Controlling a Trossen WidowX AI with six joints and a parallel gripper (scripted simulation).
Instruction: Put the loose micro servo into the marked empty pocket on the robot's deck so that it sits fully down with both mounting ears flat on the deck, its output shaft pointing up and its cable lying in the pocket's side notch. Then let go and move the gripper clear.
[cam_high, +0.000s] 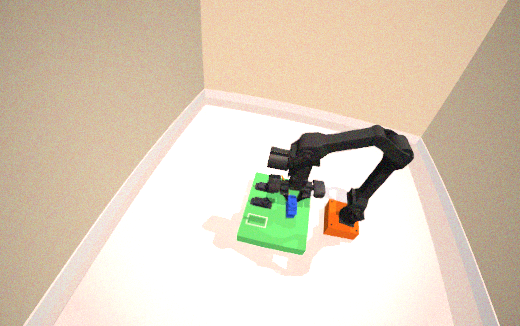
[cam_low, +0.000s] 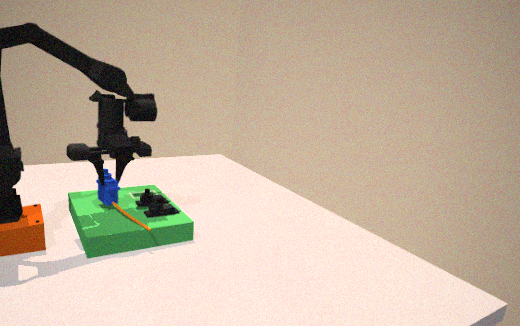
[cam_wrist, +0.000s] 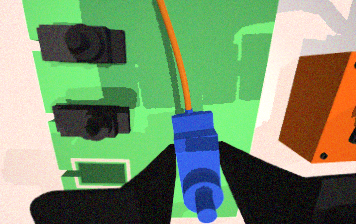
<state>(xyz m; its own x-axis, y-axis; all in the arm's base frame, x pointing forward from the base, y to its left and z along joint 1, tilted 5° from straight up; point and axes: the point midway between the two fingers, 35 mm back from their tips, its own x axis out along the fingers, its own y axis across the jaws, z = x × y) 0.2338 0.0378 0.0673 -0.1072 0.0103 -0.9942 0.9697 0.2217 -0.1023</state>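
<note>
Now: gripper tip 8 cm above the green robot deck.
</note>
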